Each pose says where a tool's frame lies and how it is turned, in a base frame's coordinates. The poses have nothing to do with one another.
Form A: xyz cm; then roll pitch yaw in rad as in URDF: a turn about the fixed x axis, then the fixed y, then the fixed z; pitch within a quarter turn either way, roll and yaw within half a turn.
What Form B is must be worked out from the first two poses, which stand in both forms.
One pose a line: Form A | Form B
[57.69 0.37 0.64 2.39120 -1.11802 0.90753] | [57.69 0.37 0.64 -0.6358 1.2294 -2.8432]
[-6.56 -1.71 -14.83 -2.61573 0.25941 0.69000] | [-6.56 -1.71 -14.83 -0.5443 -0.5128 -2.8555]
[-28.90 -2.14 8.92 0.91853 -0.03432 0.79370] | [-28.90 -2.14 8.92 0.5727 0.5847 0.7561]
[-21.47 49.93 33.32 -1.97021 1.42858 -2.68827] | [-21.47 49.93 33.32 -1.7645 0.8474 1.6542]
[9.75 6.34 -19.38 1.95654 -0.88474 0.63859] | [9.75 6.34 -19.38 0.6045 0.9043 1.9666]
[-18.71 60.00 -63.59 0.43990 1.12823 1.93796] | [-18.71 60.00 -63.59 1.7260 0.1042 -1.1706]
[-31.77 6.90 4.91 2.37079 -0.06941 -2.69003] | [-31.77 6.90 4.91 2.8499 -0.3563 -2.4396]
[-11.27 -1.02 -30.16 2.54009 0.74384 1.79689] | [-11.27 -1.02 -30.16 -1.7967 0.7432 2.5392]
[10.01 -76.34 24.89 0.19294 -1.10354 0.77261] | [10.01 -76.34 24.89 1.1908 -0.5163 1.0376]
